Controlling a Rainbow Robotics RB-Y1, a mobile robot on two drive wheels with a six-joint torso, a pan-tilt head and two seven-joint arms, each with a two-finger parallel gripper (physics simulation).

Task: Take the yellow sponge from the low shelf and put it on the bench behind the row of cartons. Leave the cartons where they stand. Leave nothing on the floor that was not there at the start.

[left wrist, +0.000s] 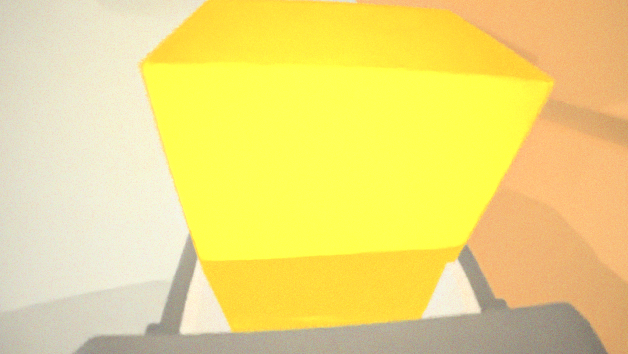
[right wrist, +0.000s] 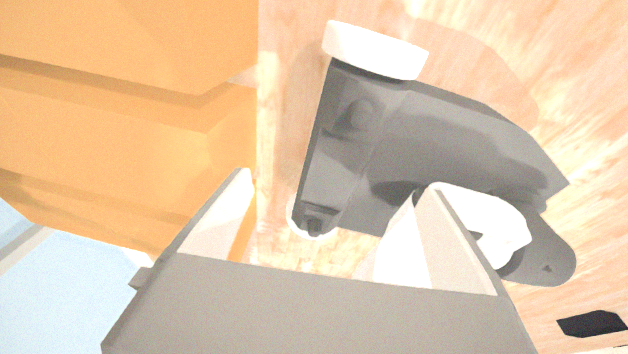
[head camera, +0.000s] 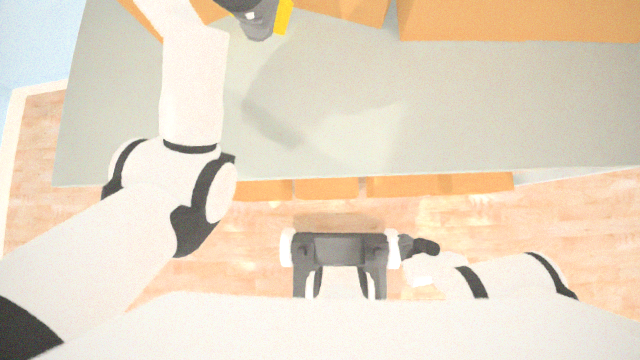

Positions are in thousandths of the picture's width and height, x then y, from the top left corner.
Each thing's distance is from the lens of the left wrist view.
yellow sponge (left wrist: 525, 470): 0.06 m
grey bench (left wrist: 158, 640): 0.12 m
The marked spots on the grey bench and the yellow sponge are 0.09 m apart.
